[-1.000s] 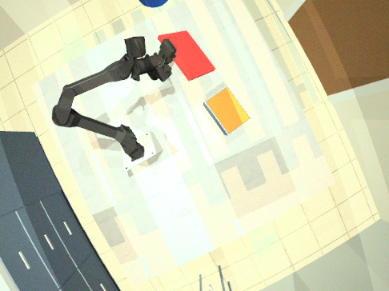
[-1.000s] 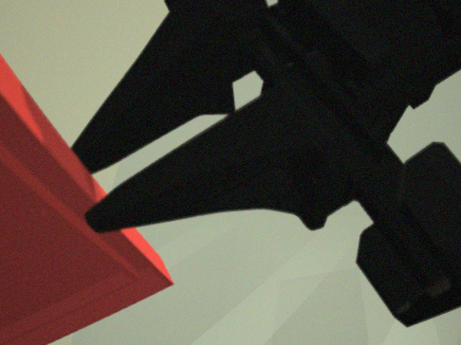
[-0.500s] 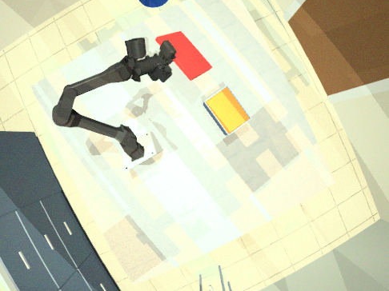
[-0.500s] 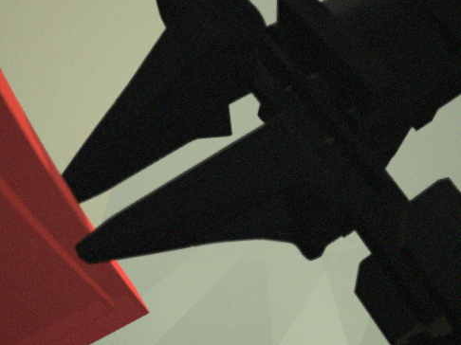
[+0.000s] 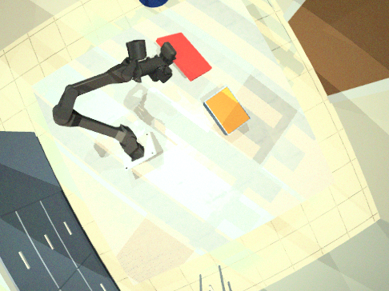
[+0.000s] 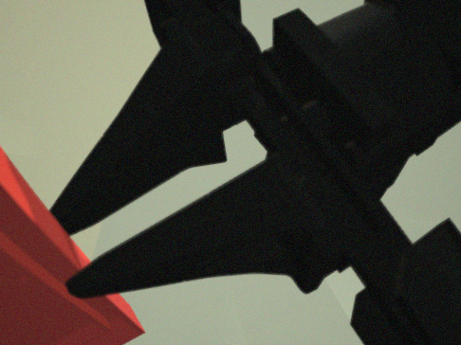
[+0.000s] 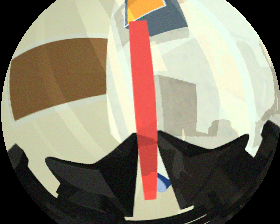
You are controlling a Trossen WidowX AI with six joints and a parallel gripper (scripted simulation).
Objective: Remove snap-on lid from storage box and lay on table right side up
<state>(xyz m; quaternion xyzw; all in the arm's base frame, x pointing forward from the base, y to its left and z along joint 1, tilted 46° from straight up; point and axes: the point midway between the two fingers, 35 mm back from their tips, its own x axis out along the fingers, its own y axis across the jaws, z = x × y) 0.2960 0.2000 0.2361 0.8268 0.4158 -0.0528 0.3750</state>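
Now: the red lid 6 cm ahead of my gripper tip, 5 cm below it and 2 cm to the left of it. Round my gripper tip: grey-blue box (29 cm to the right, 14 cm below, 14 cm ahead).
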